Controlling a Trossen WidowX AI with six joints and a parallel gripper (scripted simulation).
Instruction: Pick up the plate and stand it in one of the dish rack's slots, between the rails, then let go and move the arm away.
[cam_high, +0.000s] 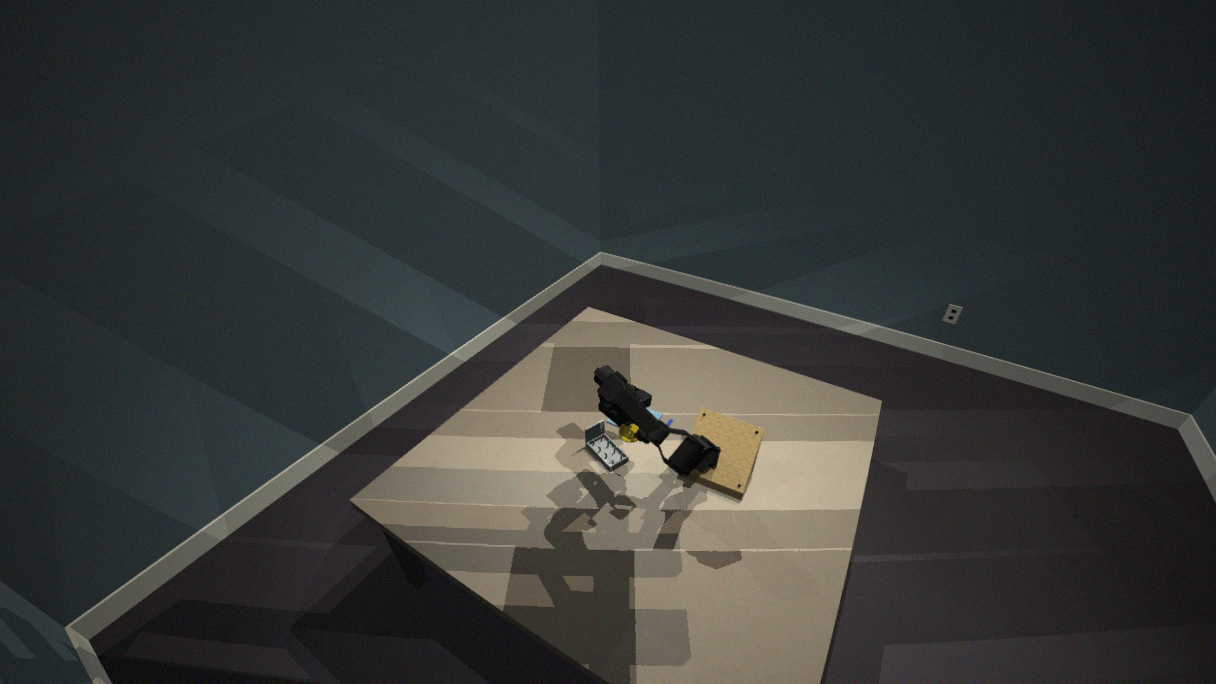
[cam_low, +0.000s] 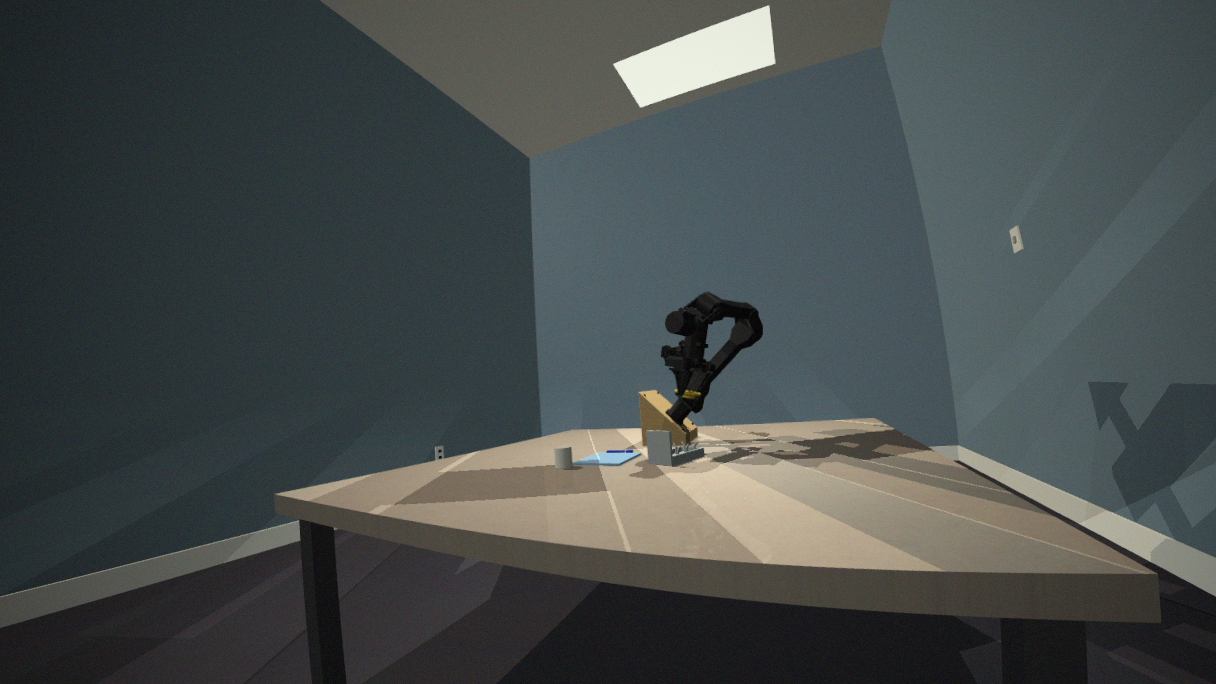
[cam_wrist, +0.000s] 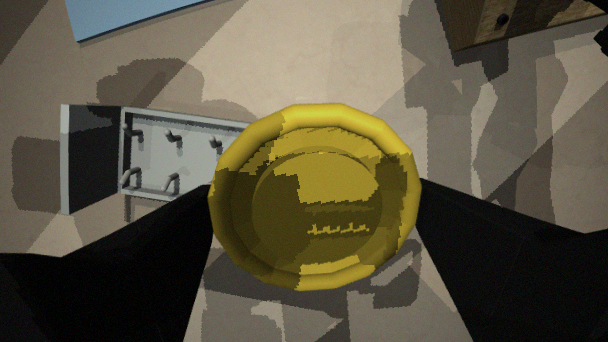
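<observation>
Now: gripper tip 130 mm above the grey dish rack, 90 mm short of it and 20 mm to the left of it. The rest, counted from my gripper tip: white cup: 300 mm to the right, 160 mm ahead, 130 mm below; blue spoon: 200 mm to the right, 150 mm below, 40 mm behind; yellow plate: 10 mm above.
</observation>
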